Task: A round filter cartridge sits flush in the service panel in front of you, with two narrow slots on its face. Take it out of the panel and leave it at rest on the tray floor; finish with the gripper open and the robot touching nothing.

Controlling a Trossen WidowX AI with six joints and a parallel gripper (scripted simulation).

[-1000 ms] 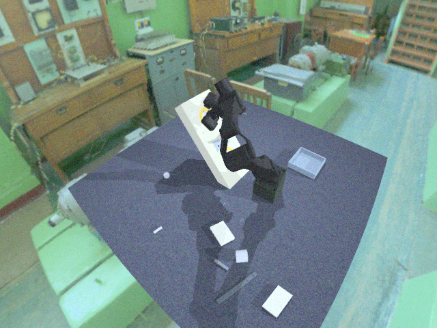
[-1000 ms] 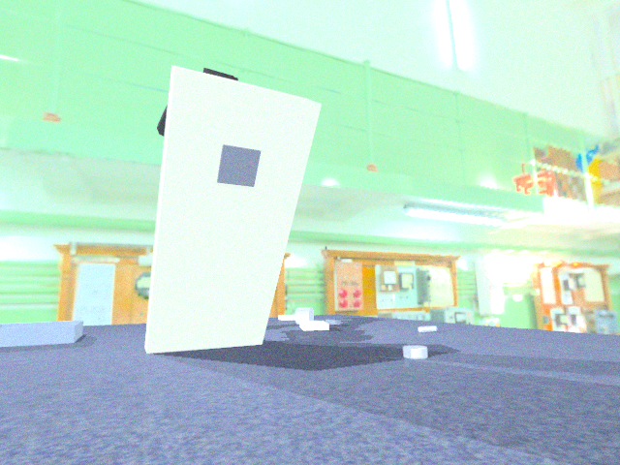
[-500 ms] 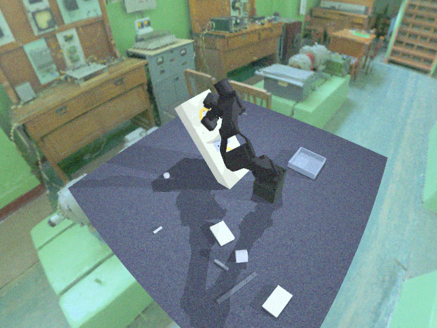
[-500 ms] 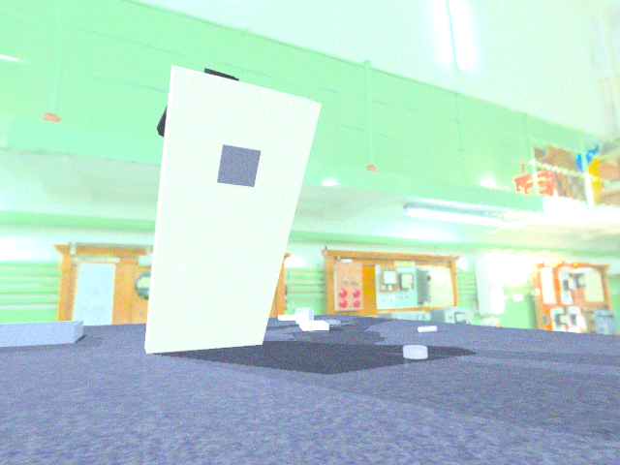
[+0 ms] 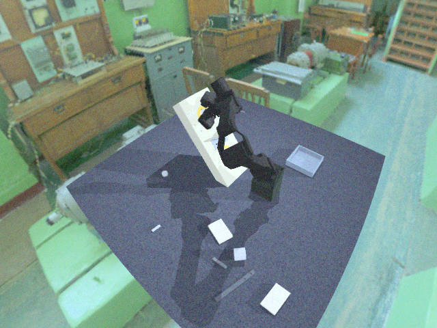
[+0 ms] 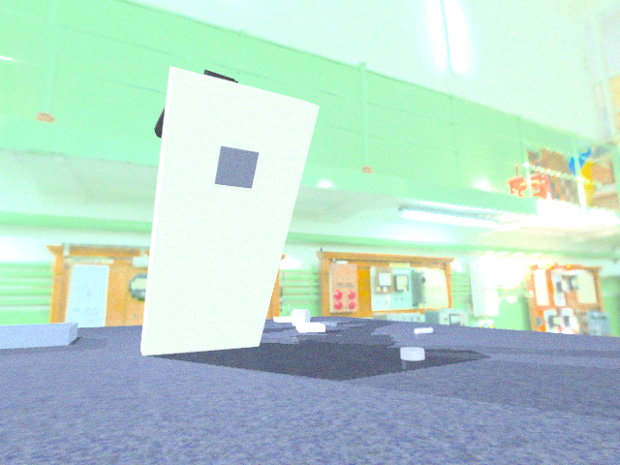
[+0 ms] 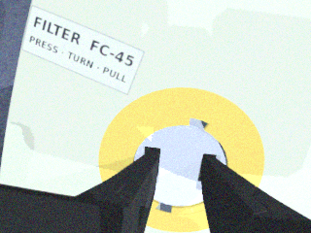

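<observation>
Right now my gripper tip is 10 mm short of the round pale filter cartridge and 10 mm above it. From my gripper tip the other things lie so: small white peg: 460 mm to the left, 270 mm below, 70 mm behind; tray: 440 mm behind, 270 mm below, 240 mm to the right.
</observation>
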